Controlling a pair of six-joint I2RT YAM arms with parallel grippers.
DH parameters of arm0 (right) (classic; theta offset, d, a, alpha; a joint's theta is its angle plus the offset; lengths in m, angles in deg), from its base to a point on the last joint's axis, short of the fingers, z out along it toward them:
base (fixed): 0 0 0 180
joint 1: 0 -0.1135 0.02 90
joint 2: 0 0 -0.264 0
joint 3: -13.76 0 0.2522 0
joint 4: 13.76 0 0.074 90
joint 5: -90 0 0 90
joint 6: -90 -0.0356 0 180
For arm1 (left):
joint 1: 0 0.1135 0.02 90
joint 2: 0 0 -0.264 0
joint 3: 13.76 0 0.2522 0
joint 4: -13.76 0 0.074 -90
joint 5: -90 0 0 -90
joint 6: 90 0.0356 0 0
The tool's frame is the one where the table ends.
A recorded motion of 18 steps. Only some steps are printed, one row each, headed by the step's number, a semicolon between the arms.
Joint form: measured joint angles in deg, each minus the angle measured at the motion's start. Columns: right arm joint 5, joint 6, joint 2, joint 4, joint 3, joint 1; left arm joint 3, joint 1, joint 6, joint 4, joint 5, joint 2.
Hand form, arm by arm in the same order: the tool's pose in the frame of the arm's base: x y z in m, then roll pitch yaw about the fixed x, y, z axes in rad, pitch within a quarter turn. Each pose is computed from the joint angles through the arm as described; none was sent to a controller.
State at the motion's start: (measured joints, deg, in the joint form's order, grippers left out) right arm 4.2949 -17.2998 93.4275 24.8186 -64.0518 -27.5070; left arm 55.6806 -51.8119 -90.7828 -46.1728 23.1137 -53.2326
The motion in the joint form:
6: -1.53 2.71 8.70 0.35 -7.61 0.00; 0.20 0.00 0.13 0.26 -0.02 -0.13
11: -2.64 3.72 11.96 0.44 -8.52 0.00; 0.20 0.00 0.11 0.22 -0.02 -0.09
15: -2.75 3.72 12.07 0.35 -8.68 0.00; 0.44 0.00 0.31 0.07 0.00 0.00
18: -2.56 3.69 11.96 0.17 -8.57 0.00; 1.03 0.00 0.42 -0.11 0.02 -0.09
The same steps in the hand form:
6: 0.3352 0.1765 0.2087 2.9258 0.5660 -2.9642; 0.1236 -0.1345 0.3227 -2.2846 0.2642 -2.1669
11: 0.3422 0.1794 0.1927 2.9689 0.5332 -2.9375; 0.1234 -0.1344 0.3228 -2.2845 0.2640 -2.1666
15: 0.3430 0.1797 0.1929 2.9699 0.5360 -2.9380; 0.1231 -0.1339 0.3241 -2.2819 0.2659 -2.1679
18: 0.3427 0.1797 0.1932 2.9655 0.5381 -2.9390; 0.1232 -0.1340 0.3269 -2.2767 0.2659 -2.1675

